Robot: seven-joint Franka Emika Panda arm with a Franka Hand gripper.
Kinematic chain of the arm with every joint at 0, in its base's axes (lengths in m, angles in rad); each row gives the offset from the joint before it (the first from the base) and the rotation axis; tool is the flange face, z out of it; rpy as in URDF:
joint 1: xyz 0 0 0.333 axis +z
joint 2: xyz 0 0 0 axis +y
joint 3: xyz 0 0 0.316 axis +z
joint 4: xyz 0.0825 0 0 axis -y
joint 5: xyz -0.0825 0 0.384 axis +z
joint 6: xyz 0 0 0 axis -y
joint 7: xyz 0.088 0 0 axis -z
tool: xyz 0 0 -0.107 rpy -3.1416 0 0
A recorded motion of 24 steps. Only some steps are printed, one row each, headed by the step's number.
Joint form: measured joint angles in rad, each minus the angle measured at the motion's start. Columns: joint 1, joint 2, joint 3, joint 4, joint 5, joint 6, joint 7.
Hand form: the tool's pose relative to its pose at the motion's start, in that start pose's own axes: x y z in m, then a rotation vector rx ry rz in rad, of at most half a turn. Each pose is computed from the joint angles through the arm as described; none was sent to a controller.
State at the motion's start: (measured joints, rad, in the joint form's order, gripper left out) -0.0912 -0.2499 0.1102 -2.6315 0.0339 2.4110 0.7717
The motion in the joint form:
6: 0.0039 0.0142 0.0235 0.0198 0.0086 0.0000 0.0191
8: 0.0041 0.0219 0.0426 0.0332 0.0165 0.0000 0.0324
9: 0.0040 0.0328 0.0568 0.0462 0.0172 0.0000 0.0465
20: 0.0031 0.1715 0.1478 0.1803 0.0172 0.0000 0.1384
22: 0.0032 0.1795 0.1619 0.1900 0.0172 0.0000 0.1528
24: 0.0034 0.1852 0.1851 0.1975 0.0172 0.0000 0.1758
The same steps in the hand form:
6: -0.0039 -0.0127 -0.0019 0.0056 0.0017 -0.0019
8: -0.0070 -0.0215 -0.0039 0.0114 0.0034 -0.0020
9: -0.0088 -0.0287 -0.0044 0.0125 0.0048 -0.0016
20: -0.0151 -0.0887 0.0032 0.0207 -0.0134 -0.0022
22: -0.0189 -0.0952 0.0030 0.0229 -0.0138 -0.0022
24: -0.0269 -0.1035 0.0027 0.0245 -0.0140 -0.0026

